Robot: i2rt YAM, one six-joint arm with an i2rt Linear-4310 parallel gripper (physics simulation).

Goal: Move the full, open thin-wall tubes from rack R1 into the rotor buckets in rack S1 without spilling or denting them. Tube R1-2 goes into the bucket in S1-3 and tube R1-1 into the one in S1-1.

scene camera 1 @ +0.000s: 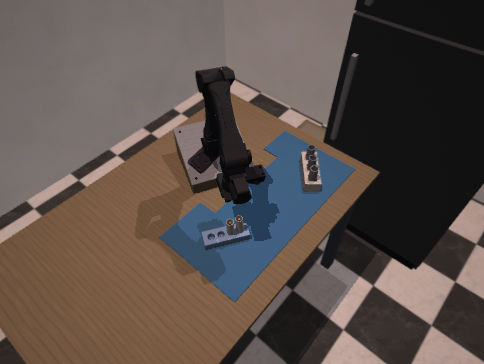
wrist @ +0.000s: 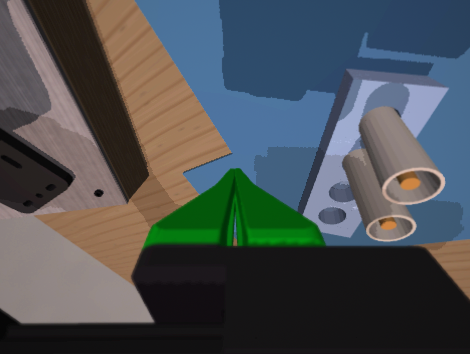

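Pixels of known places: gripper, fingertip midpoint: (scene camera 1: 227, 199) (wrist: 235, 177); arm's base at its link origin: (scene camera 1: 211, 151).
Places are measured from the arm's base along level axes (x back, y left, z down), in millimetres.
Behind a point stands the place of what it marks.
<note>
My gripper (wrist: 235, 177) @(x -202, y -143, z -6 mm) is shut, its green fingertips meeting with nothing between them; in the scene view the wrist hides the fingers. Two tan, open tubes stand upright in the pale blue rack R1 (scene camera 1: 226, 243) @(x -279, y -244, z 75 mm) (wrist: 352, 107) @(x -275, y -160, z 58 mm), liquid orange inside. One tube (scene camera 1: 239, 225) @(x -294, y -191, z 14 mm) (wrist: 395, 145) @(x -286, y -170, z 12 mm) is at the end; the other tube (scene camera 1: 230, 228) @(x -278, y -220, z 13 mm) (wrist: 369, 192) @(x -267, y -199, z 12 mm) is beside two empty holes. In the wrist view both are to the right of the fingers. The whitish rack S1 (scene camera 1: 311, 186) @(x -377, y 133, z 55 mm) holds dark grey buckets (scene camera 1: 310, 150) @(x -299, y 233, z -8 mm) (scene camera 1: 312, 160) @(x -334, y 191, z -11 mm) (scene camera 1: 314, 173) @(x -371, y 147, z -3 mm). Labels are unreadable.
Both racks stand on a blue mat (scene camera 1: 235, 280) @(x -384, y -323, z 87 mm) (wrist: 280, 120) @(x -220, y -157, z 87 mm) on the wooden table (scene camera 1: 100, 280) @(x -48, y -587, z 90 mm). The arm's grey base block (scene camera 1: 186, 145) @(x 84, y -50, z -17 mm) (wrist: 75, 145) @(x -60, y -74, z 31 mm) stands behind the mat's edge. A black fridge (scene camera 1: 400, 125) stands beyond the table's right end.
</note>
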